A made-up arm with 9 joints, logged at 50 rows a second.
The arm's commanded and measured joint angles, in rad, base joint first. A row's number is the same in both.
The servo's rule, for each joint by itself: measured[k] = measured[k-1] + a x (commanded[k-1-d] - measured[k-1]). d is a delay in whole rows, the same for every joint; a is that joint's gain. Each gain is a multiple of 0.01, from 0.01 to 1. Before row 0 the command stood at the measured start. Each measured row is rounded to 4 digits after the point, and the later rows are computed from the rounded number. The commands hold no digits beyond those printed.
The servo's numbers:
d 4
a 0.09 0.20 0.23 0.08 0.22 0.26 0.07 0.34 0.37
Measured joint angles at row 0:
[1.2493 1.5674 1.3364 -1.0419 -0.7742 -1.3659 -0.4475 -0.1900 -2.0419]
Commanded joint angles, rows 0 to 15:
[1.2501 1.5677 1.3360 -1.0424 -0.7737 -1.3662 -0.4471 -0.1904 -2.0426]
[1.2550 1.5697 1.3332 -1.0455 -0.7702 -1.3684 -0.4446 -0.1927 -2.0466]
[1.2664 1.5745 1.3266 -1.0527 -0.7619 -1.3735 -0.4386 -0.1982 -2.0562]
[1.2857 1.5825 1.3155 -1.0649 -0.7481 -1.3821 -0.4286 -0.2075 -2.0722]
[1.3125 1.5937 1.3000 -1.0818 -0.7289 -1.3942 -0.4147 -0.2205 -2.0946]
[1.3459 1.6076 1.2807 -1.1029 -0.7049 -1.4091 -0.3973 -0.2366 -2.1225]
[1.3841 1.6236 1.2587 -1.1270 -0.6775 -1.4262 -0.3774 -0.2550 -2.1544]
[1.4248 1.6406 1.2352 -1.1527 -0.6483 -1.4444 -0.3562 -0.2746 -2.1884]
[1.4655 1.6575 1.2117 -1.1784 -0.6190 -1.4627 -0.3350 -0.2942 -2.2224]
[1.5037 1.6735 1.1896 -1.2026 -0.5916 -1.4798 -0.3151 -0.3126 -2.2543]
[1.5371 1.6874 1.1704 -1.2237 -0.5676 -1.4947 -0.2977 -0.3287 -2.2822]
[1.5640 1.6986 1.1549 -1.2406 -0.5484 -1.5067 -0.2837 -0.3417 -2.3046]
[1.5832 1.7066 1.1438 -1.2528 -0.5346 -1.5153 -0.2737 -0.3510 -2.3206]
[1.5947 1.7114 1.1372 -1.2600 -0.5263 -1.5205 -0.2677 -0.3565 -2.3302]
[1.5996 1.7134 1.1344 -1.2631 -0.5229 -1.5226 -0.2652 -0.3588 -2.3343]
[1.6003 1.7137 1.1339 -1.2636 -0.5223 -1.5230 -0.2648 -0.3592 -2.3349]
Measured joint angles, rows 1 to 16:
[1.2493 1.5674 1.3364 -1.0419 -0.7742 -1.3659 -0.4475 -0.1900 -2.0419]
[1.2493 1.5674 1.3364 -1.0419 -0.7742 -1.3659 -0.4475 -0.1900 -2.0419]
[1.2493 1.5674 1.3364 -1.0419 -0.7742 -1.3659 -0.4475 -0.1900 -2.0419]
[1.2493 1.5674 1.3364 -1.0419 -0.7742 -1.3659 -0.4475 -0.1900 -2.0419]
[1.2494 1.5675 1.3363 -1.0419 -0.7741 -1.3660 -0.4475 -0.1901 -2.0422]
[1.2499 1.5679 1.3356 -1.0422 -0.7732 -1.3666 -0.4473 -0.1910 -2.0438]
[1.2514 1.5692 1.3335 -1.0430 -0.7707 -1.3684 -0.4467 -0.1934 -2.0484]
[1.2545 1.5719 1.3294 -1.0448 -0.7657 -1.3720 -0.4454 -0.1982 -2.0572]
[1.2597 1.5763 1.3226 -1.0478 -0.7576 -1.3778 -0.4433 -0.2058 -2.0710]
[1.2675 1.5826 1.3130 -1.0522 -0.7460 -1.3859 -0.4401 -0.2163 -2.0901]
[1.2780 1.5908 1.3005 -1.0582 -0.7309 -1.3964 -0.4357 -0.2295 -2.1139]
[1.2912 1.6008 1.2855 -1.0658 -0.7127 -1.4089 -0.4301 -0.2448 -2.1415]
[1.3069 1.6121 1.2685 -1.0748 -0.6921 -1.4229 -0.4234 -0.2616 -2.1714]
[1.3246 1.6244 1.2504 -1.0850 -0.6700 -1.4377 -0.4158 -0.2789 -2.2021]
[1.3437 1.6370 1.2320 -1.0961 -0.6475 -1.4525 -0.4075 -0.2958 -2.2317]
[1.3635 1.6493 1.2143 -1.1077 -0.6257 -1.4666 -0.3988 -0.3114 -2.2587]

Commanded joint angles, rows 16 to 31:
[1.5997 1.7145 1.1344 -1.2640 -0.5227 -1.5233 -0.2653 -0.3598 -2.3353]
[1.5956 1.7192 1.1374 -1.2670 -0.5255 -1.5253 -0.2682 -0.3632 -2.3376]
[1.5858 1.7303 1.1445 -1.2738 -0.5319 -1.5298 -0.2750 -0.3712 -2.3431]
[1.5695 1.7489 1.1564 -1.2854 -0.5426 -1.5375 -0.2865 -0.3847 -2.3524]
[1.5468 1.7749 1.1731 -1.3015 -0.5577 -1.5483 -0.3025 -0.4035 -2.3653]
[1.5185 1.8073 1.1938 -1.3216 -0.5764 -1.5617 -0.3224 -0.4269 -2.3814]
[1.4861 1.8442 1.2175 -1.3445 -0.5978 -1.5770 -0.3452 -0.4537 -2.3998]
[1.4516 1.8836 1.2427 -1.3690 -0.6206 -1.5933 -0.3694 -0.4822 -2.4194]
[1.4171 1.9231 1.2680 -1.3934 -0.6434 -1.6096 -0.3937 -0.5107 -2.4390]
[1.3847 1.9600 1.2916 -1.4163 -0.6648 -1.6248 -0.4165 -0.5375 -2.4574]
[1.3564 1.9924 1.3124 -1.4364 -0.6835 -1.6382 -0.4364 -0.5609 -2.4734]
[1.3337 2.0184 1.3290 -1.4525 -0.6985 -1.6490 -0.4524 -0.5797 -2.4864]
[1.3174 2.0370 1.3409 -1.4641 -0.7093 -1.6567 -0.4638 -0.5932 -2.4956]
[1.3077 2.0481 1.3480 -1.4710 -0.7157 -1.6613 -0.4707 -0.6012 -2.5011]
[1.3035 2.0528 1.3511 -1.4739 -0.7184 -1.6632 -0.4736 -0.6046 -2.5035]
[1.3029 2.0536 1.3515 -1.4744 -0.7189 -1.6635 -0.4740 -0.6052 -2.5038]
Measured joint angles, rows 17 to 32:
[1.3833 1.6608 1.1981 -1.1193 -0.6057 -1.4793 -0.3900 -0.3249 -2.2816]
[1.4023 1.6709 1.1841 -1.1306 -0.5882 -1.4900 -0.3814 -0.3356 -2.2996]
[1.4201 1.6794 1.1727 -1.1412 -0.5738 -1.4985 -0.3733 -0.3435 -2.3124]
[1.4363 1.6863 1.1638 -1.1510 -0.5625 -1.5049 -0.3657 -0.3488 -2.3207]
[1.4510 1.6919 1.1570 -1.1600 -0.5537 -1.5097 -0.3587 -0.3525 -2.3261]
[1.4640 1.6974 1.1525 -1.1686 -0.5475 -1.5138 -0.3524 -0.3561 -2.3304]
[1.4750 1.7040 1.1507 -1.1770 -0.5441 -1.5180 -0.3470 -0.3612 -2.3351]
[1.4835 1.7130 1.1520 -1.1857 -0.5438 -1.5231 -0.3428 -0.3692 -2.3415]
[1.4892 1.7254 1.1569 -1.1950 -0.5469 -1.5297 -0.3400 -0.3809 -2.3503]
[1.4918 1.7418 1.1654 -1.2051 -0.5534 -1.5380 -0.3388 -0.3965 -2.3618]
[1.4913 1.7623 1.1774 -1.2163 -0.5632 -1.5481 -0.3392 -0.4159 -2.3759]
[1.4877 1.7866 1.1924 -1.2285 -0.5758 -1.5599 -0.3413 -0.4384 -2.3920]
[1.4813 1.8139 1.2098 -1.2417 -0.5907 -1.5728 -0.3450 -0.4630 -2.4094]
[1.4726 1.8431 1.2286 -1.2557 -0.6070 -1.5863 -0.3500 -0.4883 -2.4272]
[1.4621 1.8730 1.2479 -1.2702 -0.6238 -1.5998 -0.3560 -0.5130 -2.4443]
[1.4505 1.9021 1.2666 -1.2848 -0.6402 -1.6126 -0.3627 -0.5357 -2.4599]

